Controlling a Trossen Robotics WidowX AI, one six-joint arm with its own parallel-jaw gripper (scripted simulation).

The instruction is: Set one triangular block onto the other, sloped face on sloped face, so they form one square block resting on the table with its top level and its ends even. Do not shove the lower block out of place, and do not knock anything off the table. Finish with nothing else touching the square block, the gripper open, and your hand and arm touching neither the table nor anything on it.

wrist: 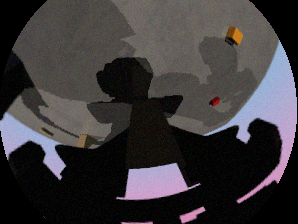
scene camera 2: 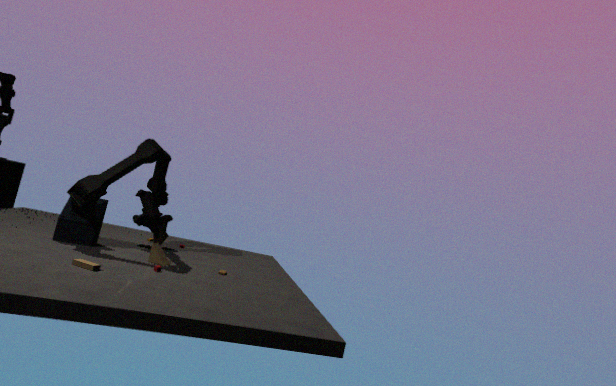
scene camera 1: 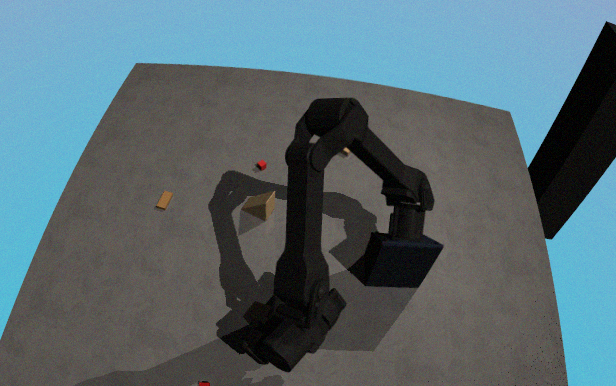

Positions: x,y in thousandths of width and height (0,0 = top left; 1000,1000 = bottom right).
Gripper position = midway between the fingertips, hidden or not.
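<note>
Here is my gripper (scene camera 1: 420,823), visible to me in this scene. In the wrist view I find the gripper (wrist: 498,569) as well.
</note>
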